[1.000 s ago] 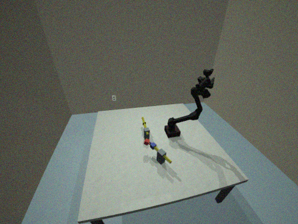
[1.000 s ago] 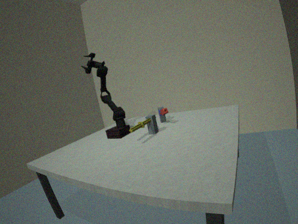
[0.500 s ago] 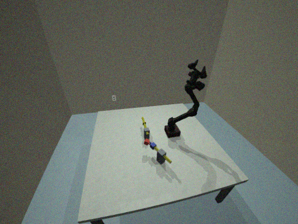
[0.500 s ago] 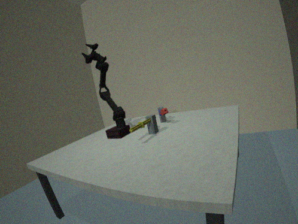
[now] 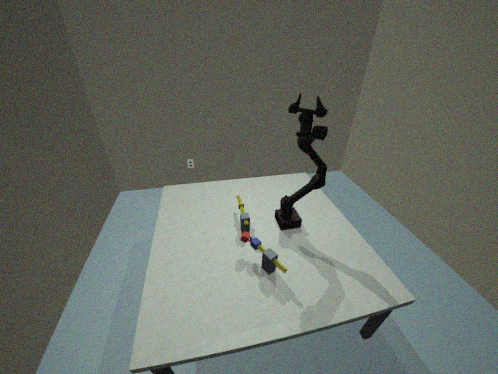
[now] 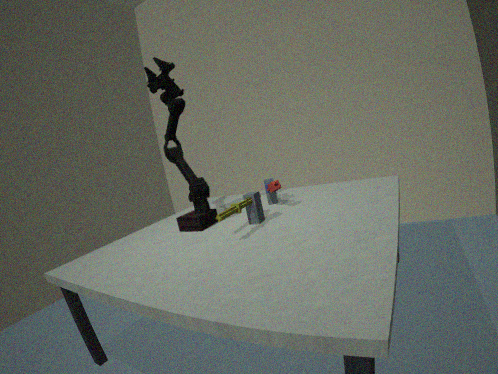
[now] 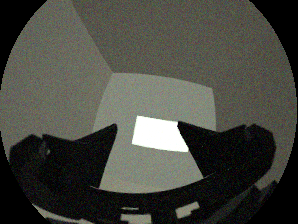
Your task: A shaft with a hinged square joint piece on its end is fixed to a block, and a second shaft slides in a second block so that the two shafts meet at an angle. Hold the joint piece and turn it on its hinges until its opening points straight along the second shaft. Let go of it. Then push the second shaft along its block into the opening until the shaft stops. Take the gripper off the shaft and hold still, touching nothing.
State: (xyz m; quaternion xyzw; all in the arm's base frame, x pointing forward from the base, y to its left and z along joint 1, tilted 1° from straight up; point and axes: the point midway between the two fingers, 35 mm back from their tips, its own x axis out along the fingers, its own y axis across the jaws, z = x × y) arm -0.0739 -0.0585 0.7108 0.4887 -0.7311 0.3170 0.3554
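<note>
The red joint piece lies 690 mm below my gripper tip, 390 mm ahead of it and 200 mm to the left of it.
</note>
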